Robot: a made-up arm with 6 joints.
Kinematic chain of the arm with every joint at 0, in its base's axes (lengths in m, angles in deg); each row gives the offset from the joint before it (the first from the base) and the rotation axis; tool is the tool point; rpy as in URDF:
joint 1: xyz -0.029 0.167 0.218 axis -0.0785 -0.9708 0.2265
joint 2: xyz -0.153 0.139 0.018 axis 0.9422 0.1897 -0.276
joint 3: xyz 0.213 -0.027 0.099 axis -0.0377 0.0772 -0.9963
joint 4: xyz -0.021 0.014 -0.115 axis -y
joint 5: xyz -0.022 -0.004 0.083 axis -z
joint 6: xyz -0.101 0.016 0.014 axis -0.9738 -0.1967 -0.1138
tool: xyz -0.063 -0.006 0.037 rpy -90 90 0
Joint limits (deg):
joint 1: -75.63..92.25
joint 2: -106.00..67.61
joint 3: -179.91..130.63
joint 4: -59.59..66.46
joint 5: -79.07..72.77
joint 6: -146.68..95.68
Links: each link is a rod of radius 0.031 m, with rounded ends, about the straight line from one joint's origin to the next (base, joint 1, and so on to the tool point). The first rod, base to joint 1, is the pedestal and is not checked.
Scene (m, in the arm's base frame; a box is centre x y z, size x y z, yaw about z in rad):
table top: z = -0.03
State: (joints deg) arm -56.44 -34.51 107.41 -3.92 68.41 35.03
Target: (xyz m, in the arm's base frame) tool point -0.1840 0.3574 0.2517
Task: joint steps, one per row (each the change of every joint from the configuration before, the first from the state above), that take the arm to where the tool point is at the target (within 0.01 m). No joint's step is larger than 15 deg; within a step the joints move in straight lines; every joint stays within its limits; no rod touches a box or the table.
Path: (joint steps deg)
1: 2.43 -7.07 -13.99 6.40 -10.60 -2.35
2: 2.43 -7.08 -13.98 6.39 -10.61 -2.36
3: 2.43 -7.07 -13.99 6.40 -10.60 -2.35
4: 2.43 -7.07 -13.99 6.39 -10.60 -2.36
5: 2.43 -7.08 -13.98 6.40 -10.60 -2.35
6: 2.43 -7.07 -13.99 6.40 -10.61 -2.36

